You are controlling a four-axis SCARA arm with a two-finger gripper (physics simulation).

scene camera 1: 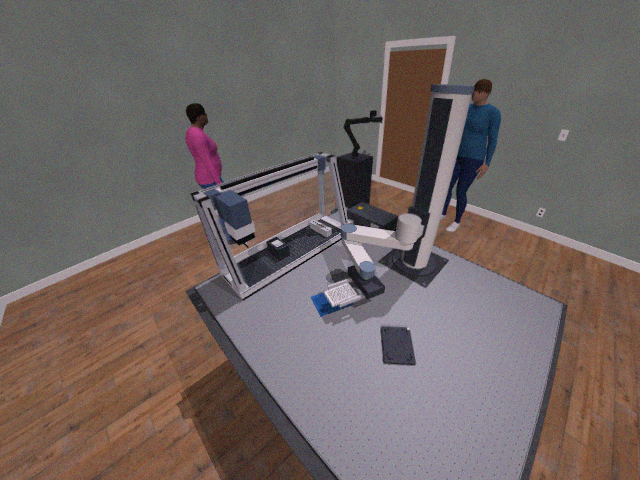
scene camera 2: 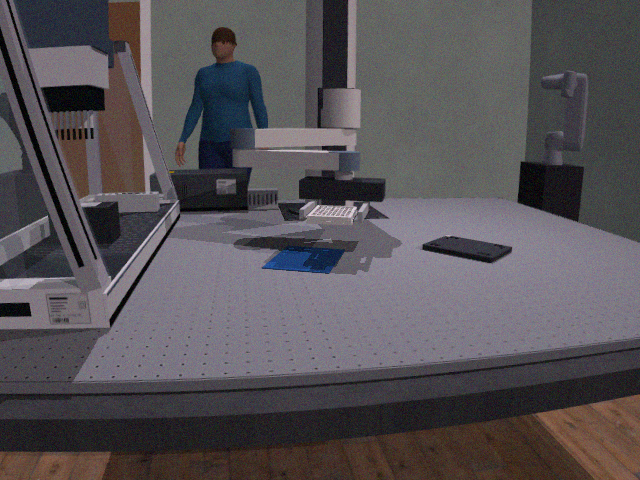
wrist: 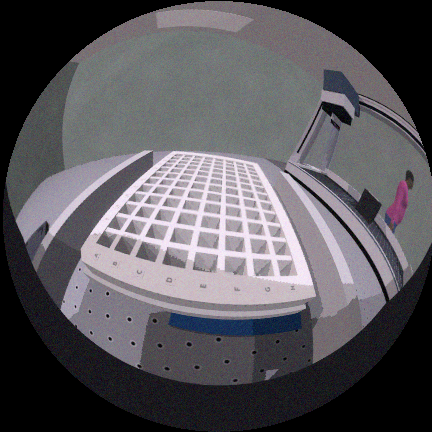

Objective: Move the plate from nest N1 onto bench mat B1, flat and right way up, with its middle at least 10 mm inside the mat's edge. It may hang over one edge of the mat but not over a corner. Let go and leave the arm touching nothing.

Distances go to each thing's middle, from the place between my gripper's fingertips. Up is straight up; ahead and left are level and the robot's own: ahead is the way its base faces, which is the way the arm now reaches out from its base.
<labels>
Now: the blue bench mat B1 [scene camera 2: 293,258] 9 cm below my hand, 4 cm to the right of it and 3 cm behind it. The rest, counted from my hand: dark nest N1 [scene camera 2: 462,247]: 31 cm to the left, 9 cm below, 5 cm behind; then dark box [scene camera 2: 203,186]: 69 cm behind, 30 cm to the right, 3 cm below; then white plate [scene camera 2: 323,214]: 3 cm behind, 1 cm to the left.
</labels>
